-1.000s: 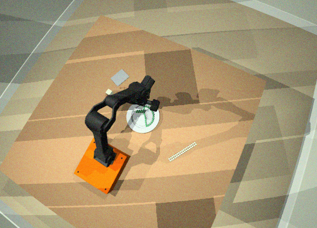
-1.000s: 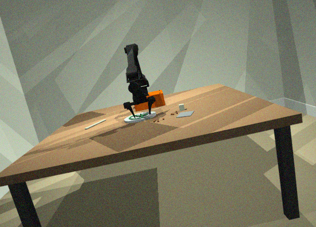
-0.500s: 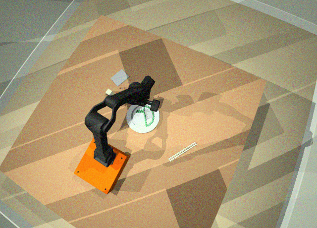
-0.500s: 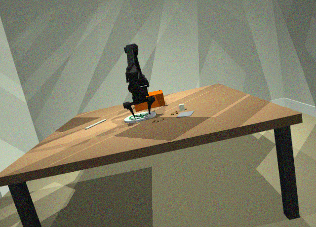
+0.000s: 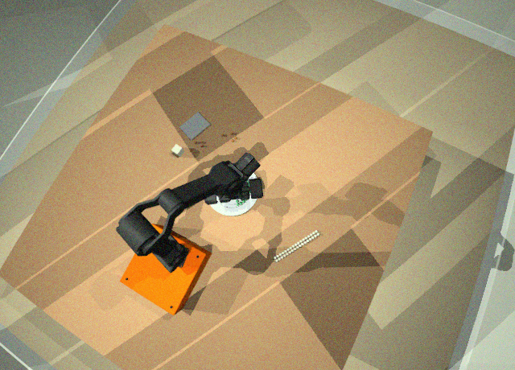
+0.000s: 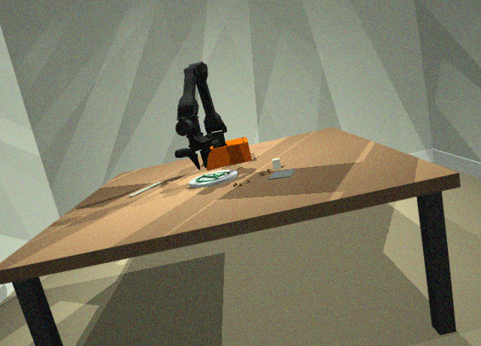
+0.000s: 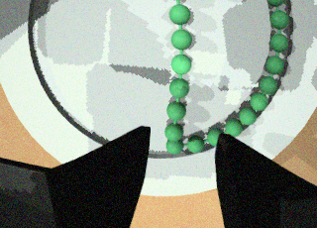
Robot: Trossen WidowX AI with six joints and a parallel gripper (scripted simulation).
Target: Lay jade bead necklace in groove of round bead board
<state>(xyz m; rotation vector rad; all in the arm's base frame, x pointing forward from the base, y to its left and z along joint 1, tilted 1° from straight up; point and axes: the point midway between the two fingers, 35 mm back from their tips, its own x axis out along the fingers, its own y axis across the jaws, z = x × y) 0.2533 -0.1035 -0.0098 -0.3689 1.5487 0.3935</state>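
Now: gripper tip 30 mm short of the round bead board, 30 mm to the right of it and 40 mm above it. The rest, counted from my gripper tip: grey flat plate: 220 mm ahead, 280 mm to the left, 50 mm below; small white cube: 90 mm ahead, 290 mm to the left, 30 mm below.
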